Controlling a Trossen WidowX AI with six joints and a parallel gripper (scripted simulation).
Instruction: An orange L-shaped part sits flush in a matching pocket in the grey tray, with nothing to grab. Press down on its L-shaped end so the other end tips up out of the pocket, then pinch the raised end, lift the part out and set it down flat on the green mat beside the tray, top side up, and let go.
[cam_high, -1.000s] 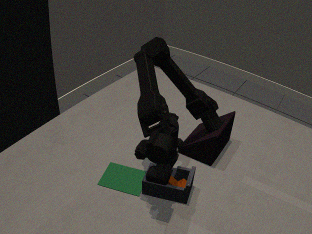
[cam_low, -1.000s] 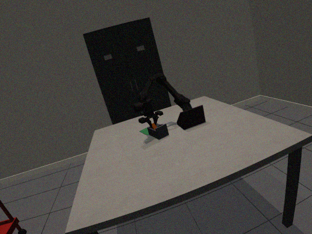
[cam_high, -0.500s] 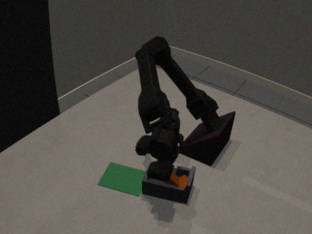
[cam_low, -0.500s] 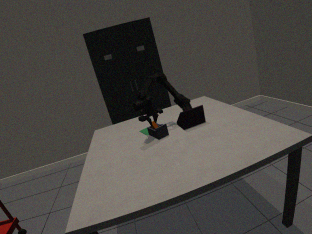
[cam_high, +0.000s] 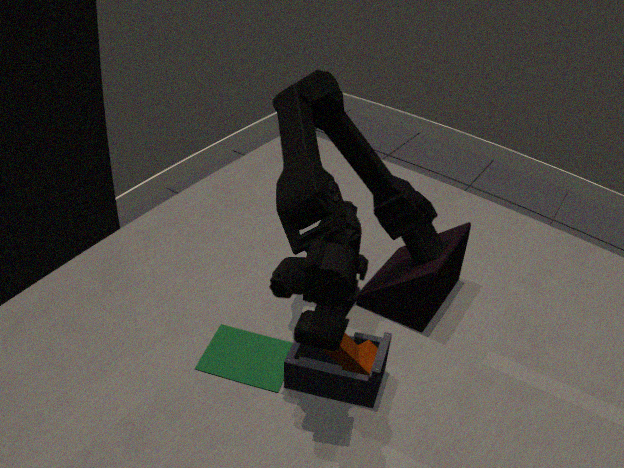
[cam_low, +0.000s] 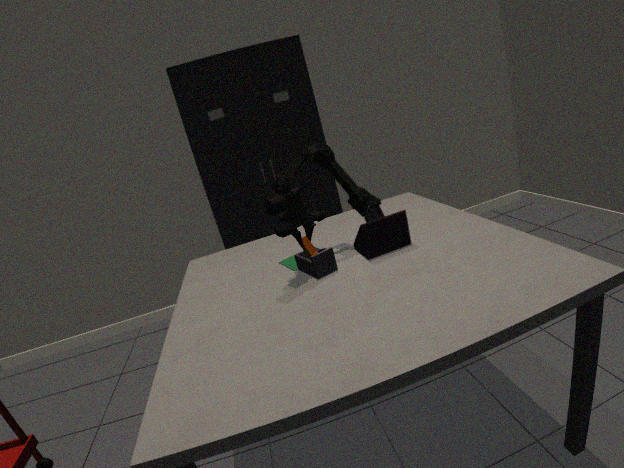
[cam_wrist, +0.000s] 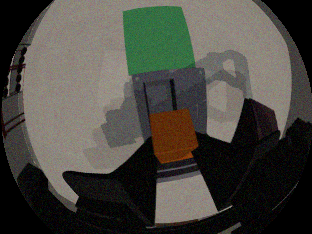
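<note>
My gripper tip is now 30 mm short of the green mat, 140 mm to the left of it and 120 mm above it. Also, from my gripper tip: orange L-shaped part (20 mm behind, 30 mm to the left, 30 mm below).
</note>
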